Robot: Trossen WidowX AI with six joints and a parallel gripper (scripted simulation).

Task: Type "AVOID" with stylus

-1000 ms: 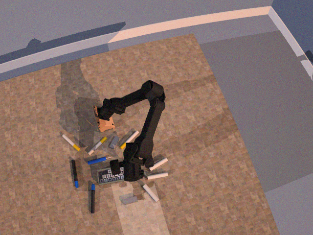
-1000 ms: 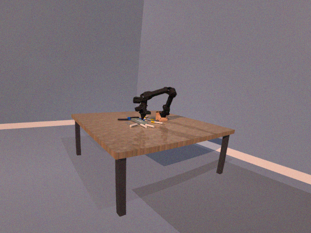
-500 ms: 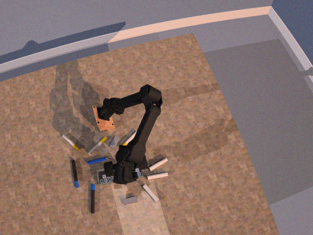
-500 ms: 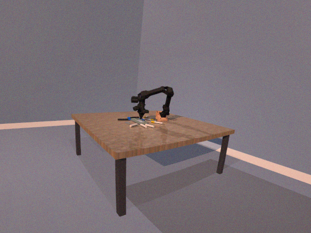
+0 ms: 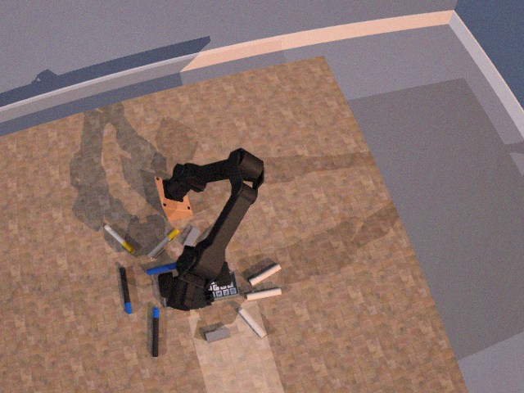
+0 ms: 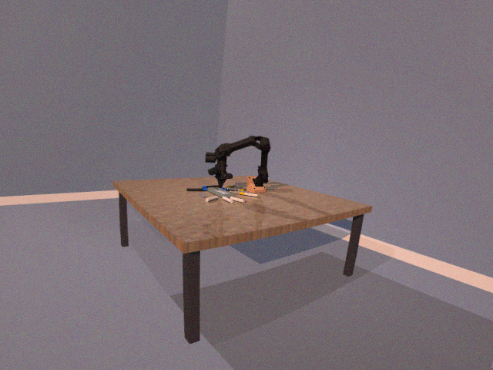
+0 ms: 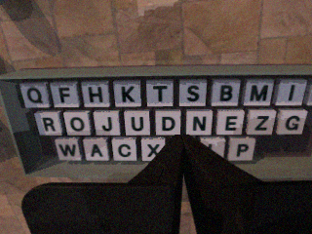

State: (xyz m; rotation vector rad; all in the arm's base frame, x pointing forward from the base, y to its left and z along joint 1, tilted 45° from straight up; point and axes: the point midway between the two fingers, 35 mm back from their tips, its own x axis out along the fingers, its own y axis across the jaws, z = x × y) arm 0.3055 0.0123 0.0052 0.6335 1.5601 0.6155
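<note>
Right now the blue stylus is 90 mm behind my gripper tip, 60 mm to the right of it and 30 mm below it. Round my gripper tip: grey block (170 mm behind, 40 mm below, 10 mm to the left).
</note>
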